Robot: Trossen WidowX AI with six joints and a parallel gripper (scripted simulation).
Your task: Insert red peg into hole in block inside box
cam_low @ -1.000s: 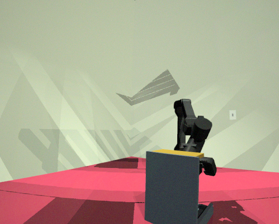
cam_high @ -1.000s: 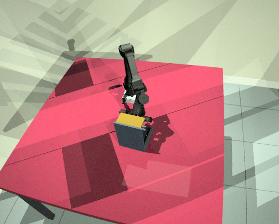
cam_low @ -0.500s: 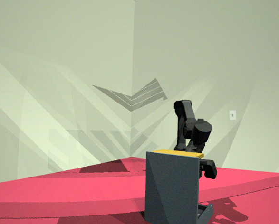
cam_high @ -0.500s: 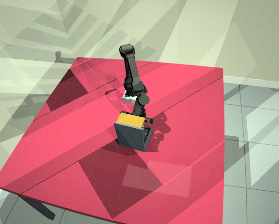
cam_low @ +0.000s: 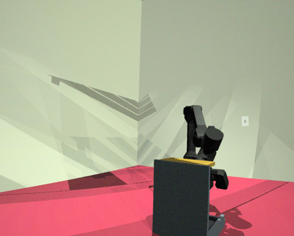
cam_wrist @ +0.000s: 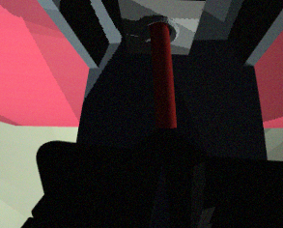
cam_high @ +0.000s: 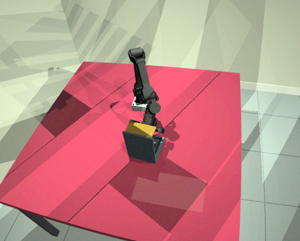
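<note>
The back wall is 4 cm ahead of my gripper tip. Also, from my gripper tip: red peg (4 cm below, 1 cm behind); yellow roof (10 cm above).
</note>
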